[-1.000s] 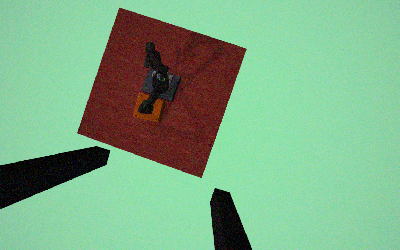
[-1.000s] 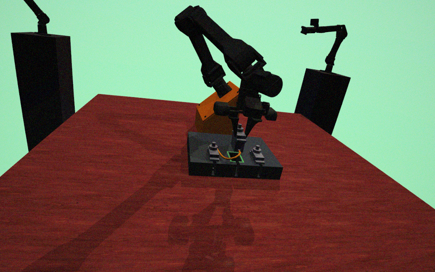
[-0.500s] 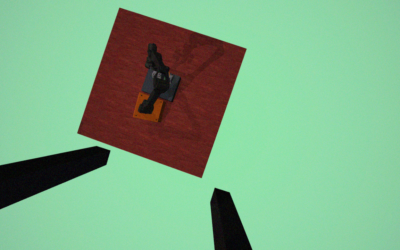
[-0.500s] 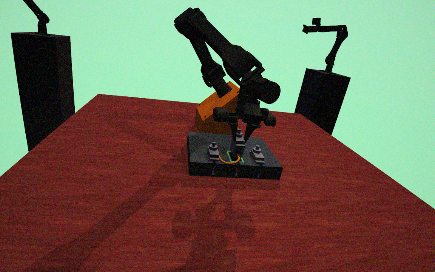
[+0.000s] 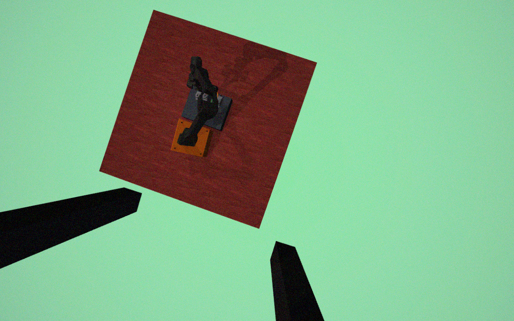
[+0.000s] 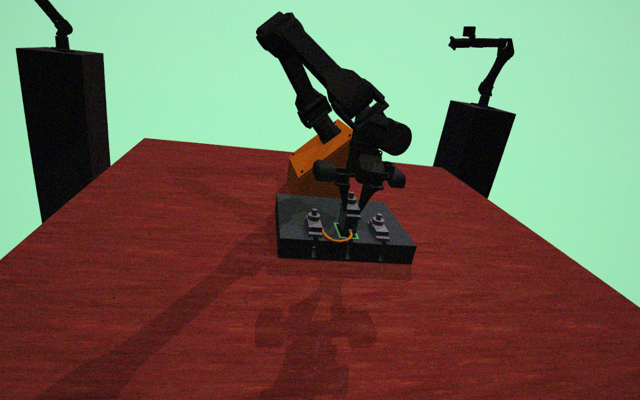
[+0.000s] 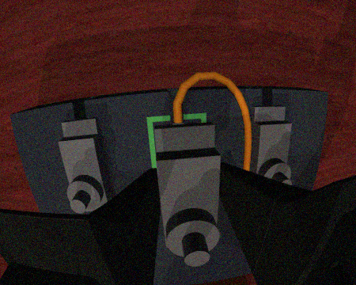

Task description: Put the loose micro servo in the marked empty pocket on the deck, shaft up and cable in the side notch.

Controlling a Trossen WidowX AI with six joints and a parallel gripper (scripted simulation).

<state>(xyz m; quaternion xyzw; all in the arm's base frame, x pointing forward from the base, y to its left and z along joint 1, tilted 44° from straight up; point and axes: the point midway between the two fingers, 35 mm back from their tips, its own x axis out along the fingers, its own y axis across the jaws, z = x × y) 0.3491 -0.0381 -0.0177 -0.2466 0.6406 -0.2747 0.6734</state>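
The deck is 120 mm behind my gripper tip, 80 mm below it and 10 mm to the left of it.
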